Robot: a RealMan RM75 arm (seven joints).
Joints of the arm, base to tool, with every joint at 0 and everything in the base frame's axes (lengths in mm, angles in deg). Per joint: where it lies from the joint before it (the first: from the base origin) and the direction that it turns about. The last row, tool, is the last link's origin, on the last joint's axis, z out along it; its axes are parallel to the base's.
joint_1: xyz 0 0 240.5 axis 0 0 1
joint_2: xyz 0 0 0 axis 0 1 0
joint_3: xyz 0 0 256 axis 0 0 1
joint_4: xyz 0 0 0 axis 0 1 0
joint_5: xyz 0 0 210 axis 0 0 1
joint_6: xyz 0 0 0 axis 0 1 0
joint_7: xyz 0 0 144 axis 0 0 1
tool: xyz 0 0 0
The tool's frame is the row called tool.
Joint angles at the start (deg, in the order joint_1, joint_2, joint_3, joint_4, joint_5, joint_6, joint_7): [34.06, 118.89, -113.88, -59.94, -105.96, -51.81, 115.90]
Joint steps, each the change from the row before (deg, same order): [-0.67, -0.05, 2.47, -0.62, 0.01, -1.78, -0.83]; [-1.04, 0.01, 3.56, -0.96, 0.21, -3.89, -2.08]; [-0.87, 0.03, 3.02, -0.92, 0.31, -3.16, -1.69]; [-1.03, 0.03, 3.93, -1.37, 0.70, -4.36, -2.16]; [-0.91, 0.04, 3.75, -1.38, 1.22, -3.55, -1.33]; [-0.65, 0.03, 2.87, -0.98, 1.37, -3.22, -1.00]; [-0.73, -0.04, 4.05, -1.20, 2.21, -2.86, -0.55]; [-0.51, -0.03, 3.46, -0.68, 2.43, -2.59, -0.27]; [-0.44, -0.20, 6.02, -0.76, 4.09, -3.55, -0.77]
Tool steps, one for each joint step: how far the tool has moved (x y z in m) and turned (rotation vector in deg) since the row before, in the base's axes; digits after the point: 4 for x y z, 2 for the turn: [0.0002, 0.0033, 0.0073, 0.23, 1.02, -0.50]; [0.0008, 0.0008, 0.0104, -0.90, 1.38, 0.17]; [0.0000, 0.0008, 0.0093, -0.56, 1.44, 0.22]; [-0.0012, 0.0003, 0.0131, -0.82, 2.21, 0.58]; [-0.0027, 0.0014, 0.0135, -0.19, 2.79, -0.07]; [-0.0024, -0.0005, 0.0109, -0.61, 2.47, 0.06]; [-0.0036, 0.0036, 0.0166, 0.68, 3.82, -0.87]; [-0.0029, 0.0023, 0.0146, 0.31, 3.71, -0.90]; [-0.0038, 0.0063, 0.0268, 1.79, 6.15, -0.92]
